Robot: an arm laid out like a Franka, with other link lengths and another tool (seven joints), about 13 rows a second.
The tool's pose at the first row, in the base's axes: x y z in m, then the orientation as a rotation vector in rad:
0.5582, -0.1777, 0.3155, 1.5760, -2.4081, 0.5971
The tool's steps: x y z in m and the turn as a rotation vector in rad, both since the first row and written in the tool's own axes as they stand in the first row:
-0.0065, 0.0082, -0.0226, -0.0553, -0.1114, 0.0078
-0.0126, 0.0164, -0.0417, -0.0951, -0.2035, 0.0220
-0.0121, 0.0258, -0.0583, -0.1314, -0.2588, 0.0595
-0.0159, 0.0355, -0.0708, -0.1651, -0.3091, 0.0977
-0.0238, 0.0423, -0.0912, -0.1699, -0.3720, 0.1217
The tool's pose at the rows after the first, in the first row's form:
0.5523, -0.1596, 0.3315, 1.6185, -2.4887, 0.4512
0.5463, -0.1433, 0.3445, 1.6442, -2.5593, 0.3341
0.5367, -0.1332, 0.3575, 1.6183, -2.6253, 0.2499
0.5288, -0.1212, 0.3652, 1.5873, -2.6871, 0.1712
0.5248, -0.1033, 0.3790, -1.5550, 2.6836, -0.1131

